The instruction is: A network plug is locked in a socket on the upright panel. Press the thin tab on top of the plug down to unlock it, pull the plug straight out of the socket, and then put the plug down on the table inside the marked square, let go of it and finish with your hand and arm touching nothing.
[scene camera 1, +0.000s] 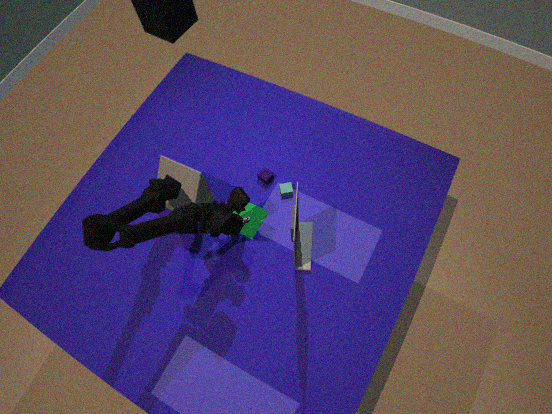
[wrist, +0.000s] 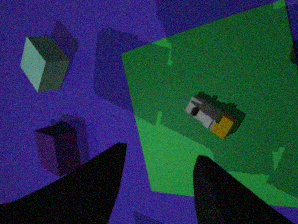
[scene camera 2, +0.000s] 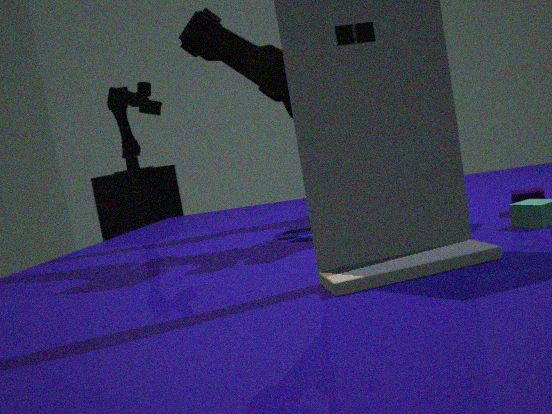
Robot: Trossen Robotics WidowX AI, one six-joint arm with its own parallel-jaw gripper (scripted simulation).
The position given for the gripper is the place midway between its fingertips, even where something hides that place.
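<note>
Scene camera 1 gives a view of the gripper (scene camera 1: 241,212). The wrist view shows the gripper (wrist: 160,158) too, together with a teal cube (wrist: 44,63) and a green marked square (wrist: 236,64).
</note>
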